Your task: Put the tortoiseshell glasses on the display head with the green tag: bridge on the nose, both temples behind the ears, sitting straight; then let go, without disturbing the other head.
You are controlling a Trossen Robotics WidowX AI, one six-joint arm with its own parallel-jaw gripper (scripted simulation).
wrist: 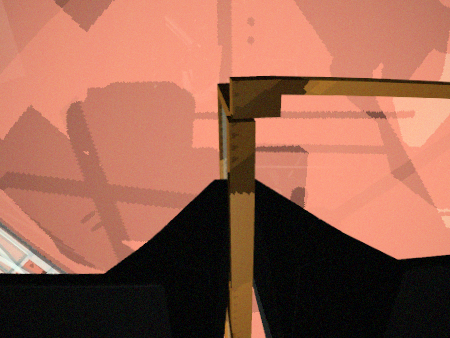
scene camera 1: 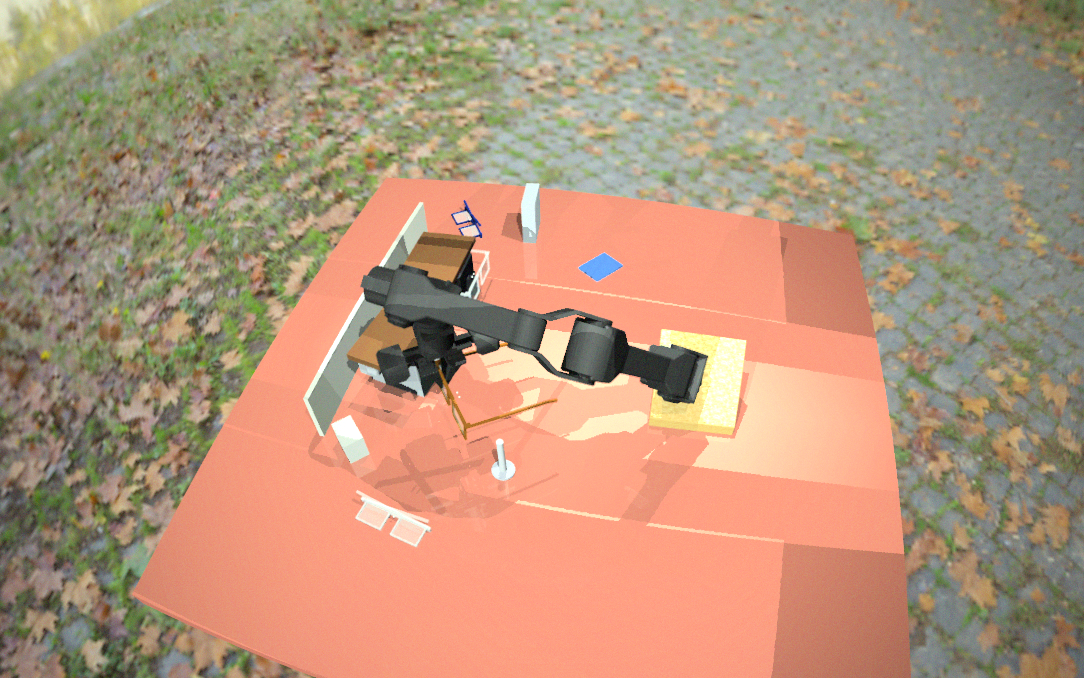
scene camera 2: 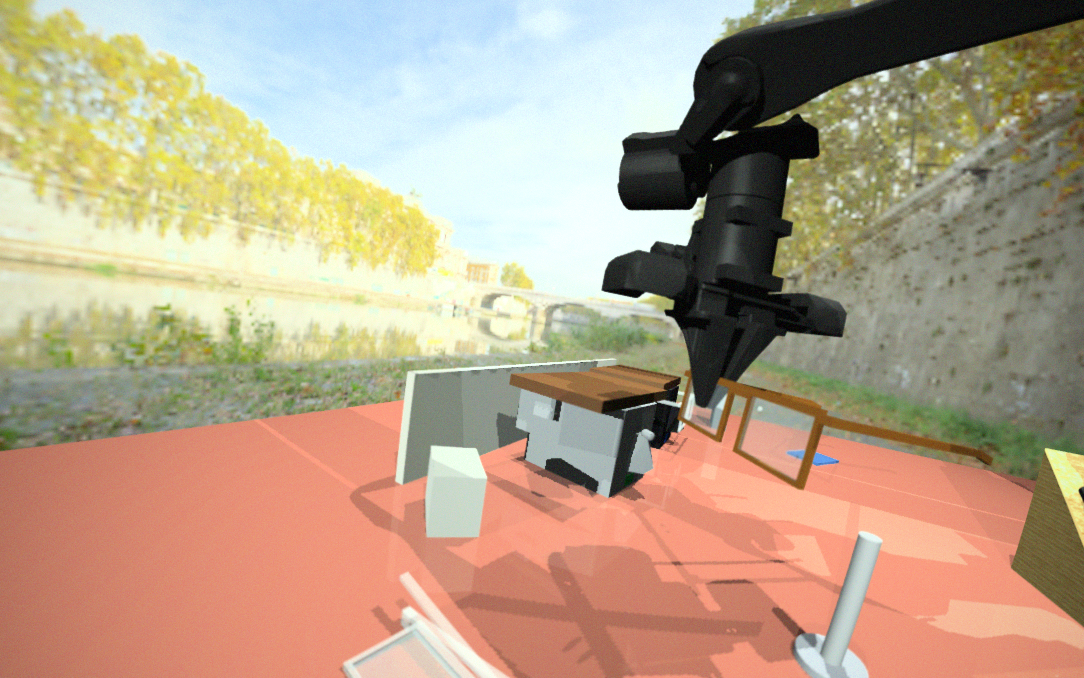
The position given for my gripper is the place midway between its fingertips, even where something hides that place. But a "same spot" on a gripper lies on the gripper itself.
My gripper shows in the wrist view (234,193), in scene camera 1 and in scene camera 2. A white block shows in scene camera 1 and in scene camera 2; in the wrist view it is out of frame. One and the same spot on my gripper: (scene camera 1: 451,364) is (scene camera 2: 755,323). One and the same spot on the white block: (scene camera 2: 455,492) is (scene camera 1: 353,447).
